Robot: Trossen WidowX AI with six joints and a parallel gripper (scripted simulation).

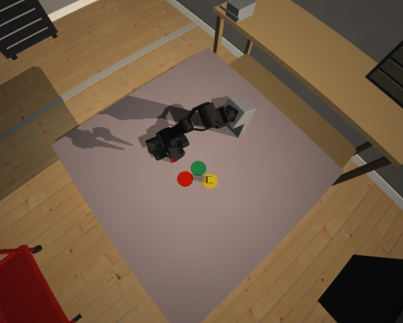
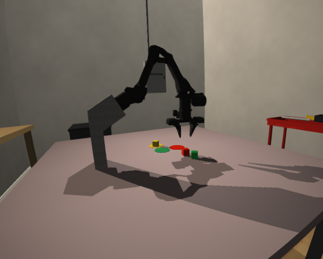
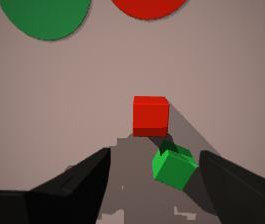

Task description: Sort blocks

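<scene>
The red block lies 11 cm below my hand. The rest, counted from my hand: green block (1 cm behind, 6 cm to the right, 11 cm below); red circle (7 cm ahead, 12 cm to the left, 13 cm below); green circle (2 cm behind, 15 cm to the left, 13 cm below).
</scene>
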